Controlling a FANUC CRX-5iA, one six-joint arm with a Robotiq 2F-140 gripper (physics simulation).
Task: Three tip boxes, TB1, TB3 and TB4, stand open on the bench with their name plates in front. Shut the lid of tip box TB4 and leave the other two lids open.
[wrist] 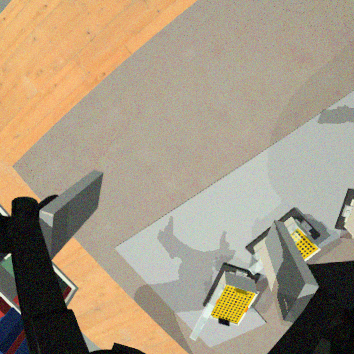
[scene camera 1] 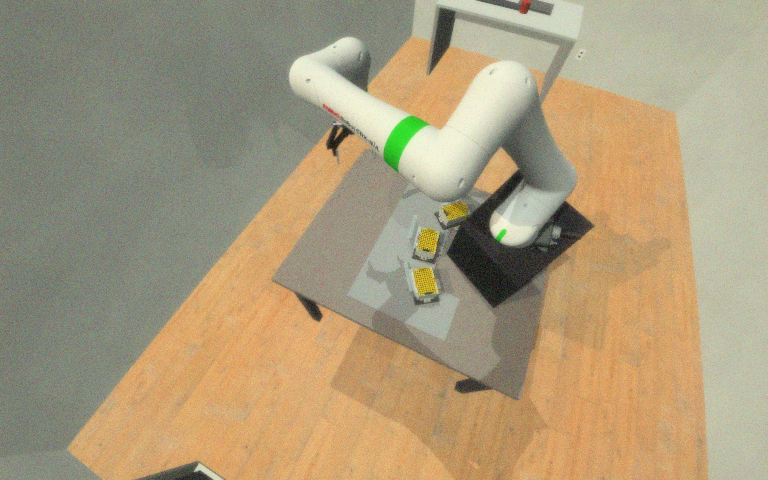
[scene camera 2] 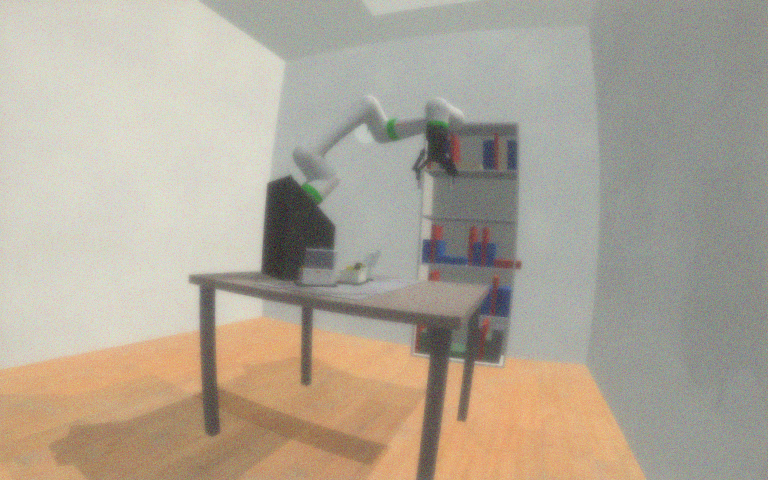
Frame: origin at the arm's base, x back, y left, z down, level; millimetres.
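Seen in the pictures: gripper, fingertip midpoint: (wrist: pixel 183 213) (scene camera 1: pixel 356 159) (scene camera 2: pixel 434 190); arm's base at its link origin: (scene camera 2: pixel 300 206).
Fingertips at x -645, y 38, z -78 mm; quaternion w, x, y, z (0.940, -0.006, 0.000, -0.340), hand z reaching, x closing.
Pixels of each thing's top centre, then the offset from my fingertips to it. "spot": a spot on its surface instead. Level surfaces: height alone.
- nearest box at its top centre: (scene camera 2: pixel 315 268) (scene camera 1: pixel 456 211) dx +407, dy -227, dz +347 mm
- middle box at its top centre: (wrist: pixel 289 257) (scene camera 1: pixel 428 238) dx +344, dy -16, dz +339 mm
- clear lid at a spot on its surface: (scene camera 2: pixel 320 258) spot: dx +342, dy -290, dz +302 mm
- pale lid at a spot on its surface: (wrist: pixel 200 326) spot: dx +352, dy +229, dz +268 mm
- boxes' pale mat at its surface level: dz +413 mm
- brown bench at its surface level: dz +416 mm
Three tip boxes with yellow tip racks stand on the pale mat. The nearest box (scene camera 1: pixel 425 283) (scene camera 2: pixel 317 276), the middle box (scene camera 1: pixel 427 241) (wrist: pixel 304 244) and the far box (scene camera 1: pixel 454 213) (wrist: pixel 233 304) show their racks uncovered from above. In scene camera 2, one clear lid (scene camera 2: pixel 320 258) stands upright and another lid (scene camera 2: pixel 372 259) leans back. A pale lid (wrist: pixel 200 326) shows edge-on by the far box. The name plates are unreadable, so I cannot tell which box is TB4. My gripper (scene camera 2: pixel 435 176) (wrist: pixel 183 213) is open and empty, high above the bench; one finger partly covers the middle box in the wrist view.
The boxes' pale mat (scene camera 1: pixel 368 294) (wrist: pixel 210 220) lies on the brown bench (scene camera 1: pixel 334 226) (scene camera 2: pixel 441 300). The black robot base block (scene camera 1: pixel 481 266) (scene camera 2: pixel 294 226) stands close beside the boxes. A bookshelf (scene camera 2: pixel 516 192) stands behind the bench, and a white side table (scene camera 1: pixel 509 25) stands at the back.
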